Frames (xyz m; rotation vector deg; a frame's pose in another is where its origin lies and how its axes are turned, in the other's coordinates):
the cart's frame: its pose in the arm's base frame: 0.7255 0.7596 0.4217 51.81 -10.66 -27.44
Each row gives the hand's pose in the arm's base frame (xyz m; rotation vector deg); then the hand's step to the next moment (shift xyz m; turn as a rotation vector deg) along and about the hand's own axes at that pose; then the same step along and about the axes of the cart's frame.
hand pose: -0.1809 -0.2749 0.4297 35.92 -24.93 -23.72
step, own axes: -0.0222 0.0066 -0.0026 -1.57 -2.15 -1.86
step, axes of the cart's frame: -0.0216 0.0011 -0.0087 -0.66 -2.72 -1.65
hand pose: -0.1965 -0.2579 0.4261 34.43 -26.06 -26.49
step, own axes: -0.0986 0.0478 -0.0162 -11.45 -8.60 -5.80
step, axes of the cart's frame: -0.0948 0.0242 -0.0519 -8.02 -11.56 -6.38
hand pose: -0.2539 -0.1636 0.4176 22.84 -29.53 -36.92
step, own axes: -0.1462 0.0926 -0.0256 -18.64 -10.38 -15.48
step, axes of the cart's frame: -0.1162 0.0568 -0.1178 -10.25 -17.61 -16.73
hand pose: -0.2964 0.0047 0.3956 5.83 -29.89 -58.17
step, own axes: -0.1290 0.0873 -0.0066 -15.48 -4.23 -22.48
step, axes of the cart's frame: -0.0558 0.0652 -0.1302 -1.68 -17.20 -21.54
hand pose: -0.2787 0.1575 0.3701 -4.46 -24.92 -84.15
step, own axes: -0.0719 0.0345 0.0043 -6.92 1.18 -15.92
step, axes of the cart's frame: -0.0080 0.0378 -0.0699 4.00 -10.82 -13.02
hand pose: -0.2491 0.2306 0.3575 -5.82 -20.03 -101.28
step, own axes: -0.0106 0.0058 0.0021 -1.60 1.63 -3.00
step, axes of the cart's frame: 0.0023 0.0077 -0.0093 1.99 -1.43 -2.86
